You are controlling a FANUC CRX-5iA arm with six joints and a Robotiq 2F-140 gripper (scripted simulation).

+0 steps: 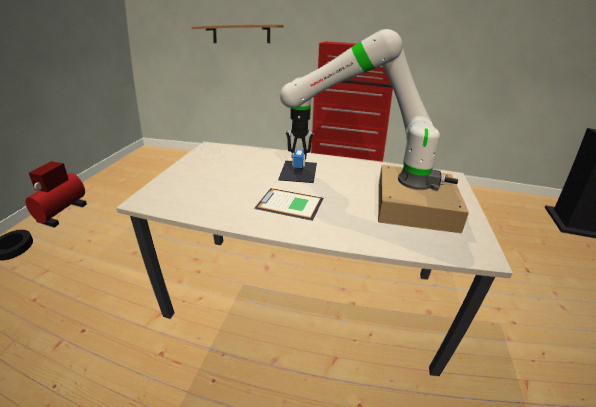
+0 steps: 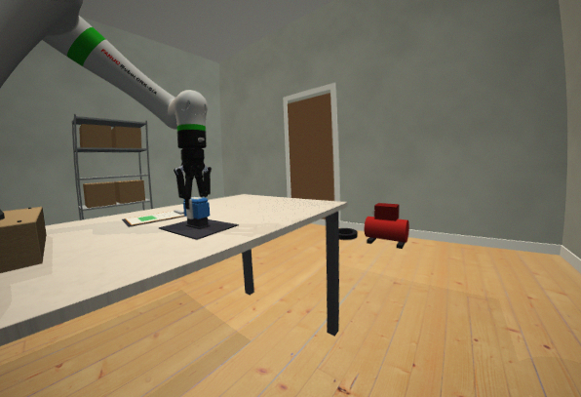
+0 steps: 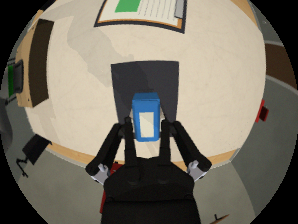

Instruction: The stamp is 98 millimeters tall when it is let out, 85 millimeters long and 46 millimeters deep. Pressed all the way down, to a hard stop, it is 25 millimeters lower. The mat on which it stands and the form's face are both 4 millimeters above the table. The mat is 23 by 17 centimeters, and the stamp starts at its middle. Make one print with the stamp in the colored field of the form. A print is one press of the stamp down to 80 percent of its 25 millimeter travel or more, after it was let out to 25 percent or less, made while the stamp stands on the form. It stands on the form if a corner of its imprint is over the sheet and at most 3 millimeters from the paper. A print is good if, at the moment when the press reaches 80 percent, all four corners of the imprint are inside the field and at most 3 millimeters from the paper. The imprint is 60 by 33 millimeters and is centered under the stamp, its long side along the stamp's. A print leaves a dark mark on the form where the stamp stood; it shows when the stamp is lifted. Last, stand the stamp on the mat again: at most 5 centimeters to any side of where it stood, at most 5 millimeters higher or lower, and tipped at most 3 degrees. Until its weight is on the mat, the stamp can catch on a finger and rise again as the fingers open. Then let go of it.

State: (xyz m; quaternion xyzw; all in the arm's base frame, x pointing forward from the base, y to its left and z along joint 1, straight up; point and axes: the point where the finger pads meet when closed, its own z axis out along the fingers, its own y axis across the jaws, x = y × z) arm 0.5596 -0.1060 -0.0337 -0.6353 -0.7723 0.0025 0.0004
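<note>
My hand is 2 cm above the blue stamp. From my hand the other things lie so: dark mat 7 cm below.
</note>
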